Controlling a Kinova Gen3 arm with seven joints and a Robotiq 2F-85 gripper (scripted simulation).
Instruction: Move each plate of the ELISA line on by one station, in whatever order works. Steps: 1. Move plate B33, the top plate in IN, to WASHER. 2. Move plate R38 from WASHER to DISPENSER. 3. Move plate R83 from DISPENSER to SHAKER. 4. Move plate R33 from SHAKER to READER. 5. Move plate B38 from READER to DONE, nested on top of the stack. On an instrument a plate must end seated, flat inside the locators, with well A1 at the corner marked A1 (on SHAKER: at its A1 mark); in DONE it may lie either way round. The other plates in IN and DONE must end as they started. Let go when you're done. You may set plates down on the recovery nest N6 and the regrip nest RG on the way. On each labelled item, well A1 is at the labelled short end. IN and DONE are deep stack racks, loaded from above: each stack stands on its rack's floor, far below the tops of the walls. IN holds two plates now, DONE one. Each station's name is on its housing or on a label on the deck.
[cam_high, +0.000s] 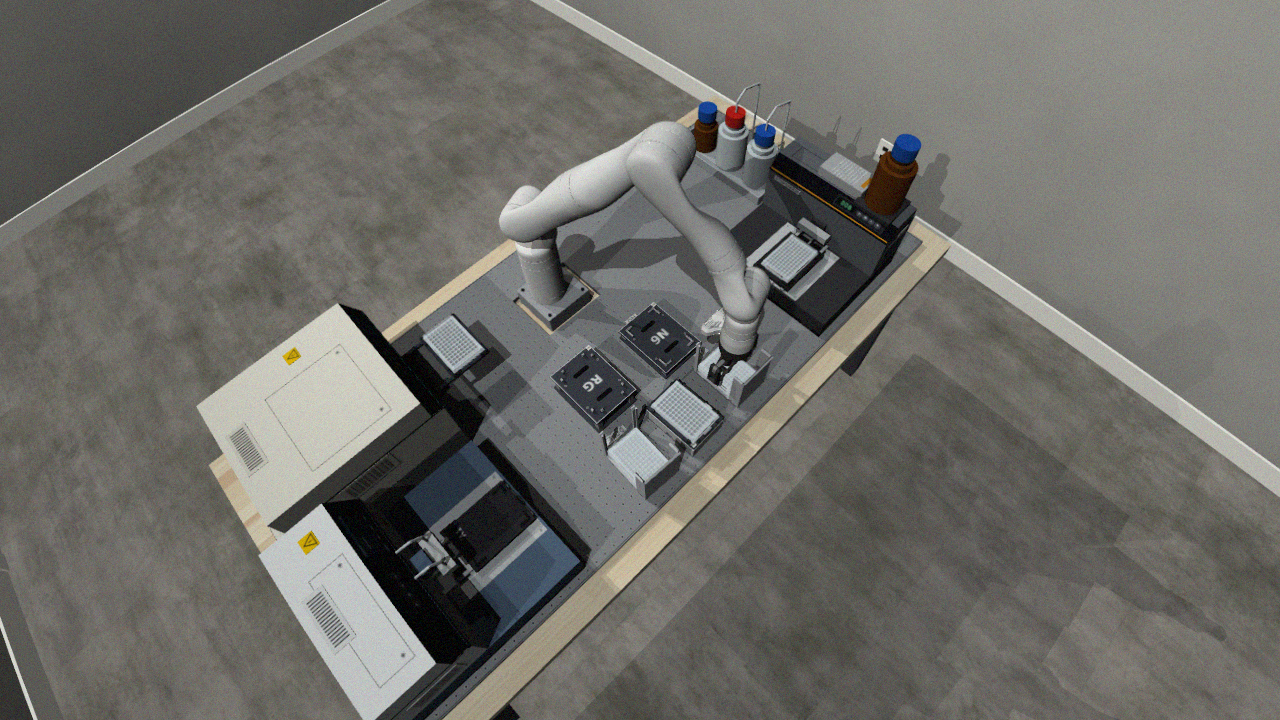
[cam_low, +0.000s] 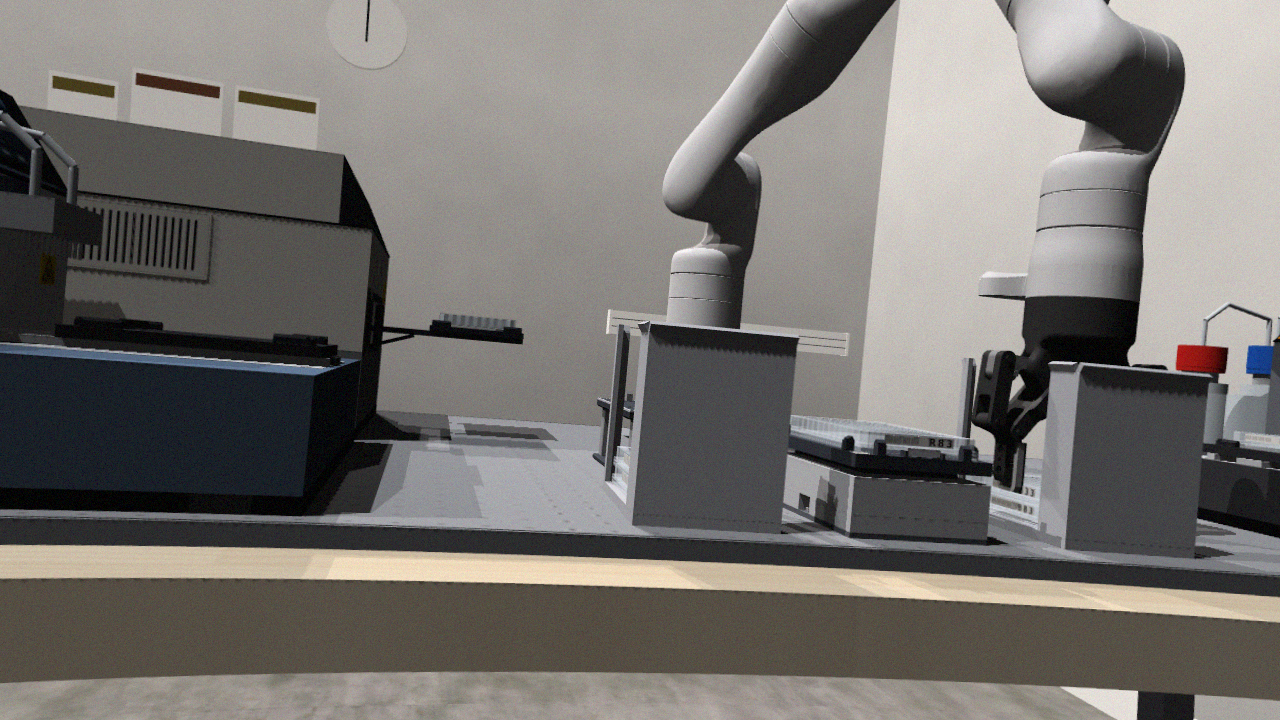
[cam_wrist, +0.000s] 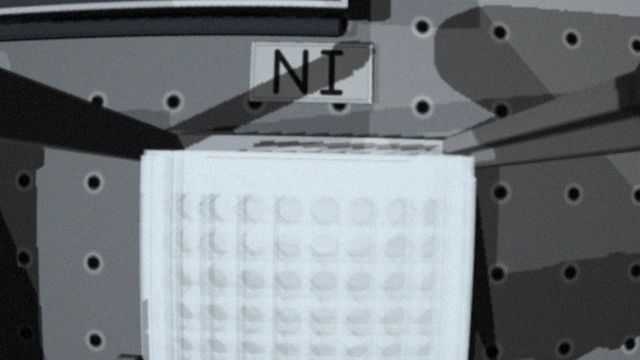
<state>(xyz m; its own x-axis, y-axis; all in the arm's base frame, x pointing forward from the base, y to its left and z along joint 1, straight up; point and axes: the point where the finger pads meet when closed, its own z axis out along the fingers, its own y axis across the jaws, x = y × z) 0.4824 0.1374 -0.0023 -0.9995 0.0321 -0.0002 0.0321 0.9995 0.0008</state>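
Now: the plate B33 10 mm below my hand. Round my hand: plate R83: 160 mm to the right, 20 mm above; then plate B38: 300 mm to the right, 10 mm below; then nest N6: 180 mm behind, 40 mm to the right, 10 mm below.
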